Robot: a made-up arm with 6 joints.
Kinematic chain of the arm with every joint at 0, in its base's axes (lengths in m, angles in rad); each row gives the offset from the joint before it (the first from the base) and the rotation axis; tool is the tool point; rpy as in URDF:
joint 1: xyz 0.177 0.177 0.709 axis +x
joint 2: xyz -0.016 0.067 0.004 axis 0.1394 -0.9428 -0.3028
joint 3: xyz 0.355 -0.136 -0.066 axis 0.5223 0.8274 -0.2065
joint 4: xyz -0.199 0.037 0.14 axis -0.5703 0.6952 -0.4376
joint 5: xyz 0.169 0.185 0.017 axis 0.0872 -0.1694 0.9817
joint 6: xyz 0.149 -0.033 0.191 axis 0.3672 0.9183 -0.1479
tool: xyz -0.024 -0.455 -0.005 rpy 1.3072 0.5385 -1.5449
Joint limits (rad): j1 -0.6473..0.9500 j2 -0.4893..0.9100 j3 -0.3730..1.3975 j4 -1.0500..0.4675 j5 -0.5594..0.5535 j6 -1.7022..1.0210
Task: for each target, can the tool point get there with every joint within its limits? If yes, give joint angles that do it. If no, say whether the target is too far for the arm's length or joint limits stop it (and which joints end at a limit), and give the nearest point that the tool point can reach.
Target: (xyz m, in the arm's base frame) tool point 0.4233 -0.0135 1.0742
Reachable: yes | joints -0.3832 -0.1231 -0.0740 -0.0518 -0.4662 0.0514
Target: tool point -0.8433 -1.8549 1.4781
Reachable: no: too far | nearest point 0.0228 -0.6016 1.0037 | short by 1.596 m
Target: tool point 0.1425 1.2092 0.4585
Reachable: no: joint limits stop it (at a limit: joint 1, joint 2, joint 3, joint 4, joint 5) | nearest point 0.5203 0.4631 0.1441 | short by 0.893 m
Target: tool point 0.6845 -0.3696 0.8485
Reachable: yes | joints 0.0917 0.5006 1.0347 -0.6353 0.2559 0.2126
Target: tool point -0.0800 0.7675 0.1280
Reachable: no: joint limits stop it (at a limit: joint 1, joint 2, joint 3, joint 4, joint 5) | nearest point 0.4947 0.4342 0.1675 | short by 0.666 m
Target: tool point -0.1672 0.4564 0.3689
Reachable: no: joint limits stop it (at a limit: joint 1, joint 2, joint 3, joint 5, joint 6) | nearest point 0.0210 0.0010 0.5706 | short by 0.532 m
